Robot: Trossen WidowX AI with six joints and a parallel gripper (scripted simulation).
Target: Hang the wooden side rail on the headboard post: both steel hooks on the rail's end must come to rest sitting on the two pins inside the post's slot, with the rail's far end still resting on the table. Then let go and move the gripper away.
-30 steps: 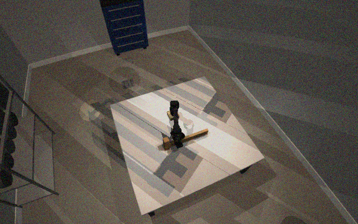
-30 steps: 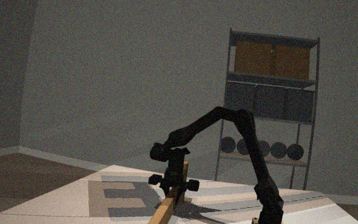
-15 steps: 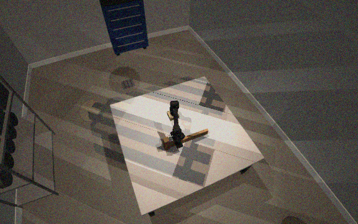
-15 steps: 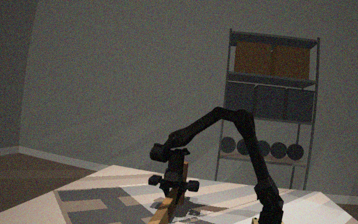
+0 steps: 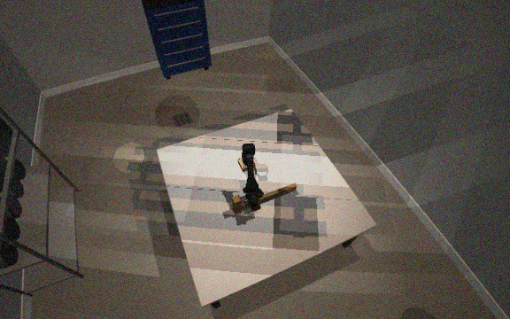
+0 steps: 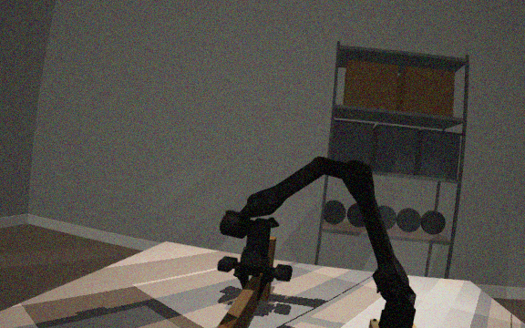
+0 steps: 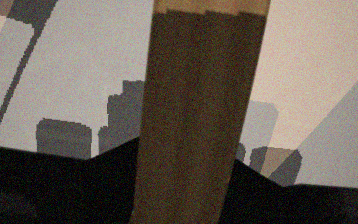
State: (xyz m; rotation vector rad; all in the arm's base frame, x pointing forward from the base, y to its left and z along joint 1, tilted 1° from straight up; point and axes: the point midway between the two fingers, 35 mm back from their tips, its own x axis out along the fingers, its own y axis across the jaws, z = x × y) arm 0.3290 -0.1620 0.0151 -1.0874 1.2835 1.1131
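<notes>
Right now my gripper tip is 100 mm to the left of the headboard post, 50 mm below it and 20 mm past it.
</notes>
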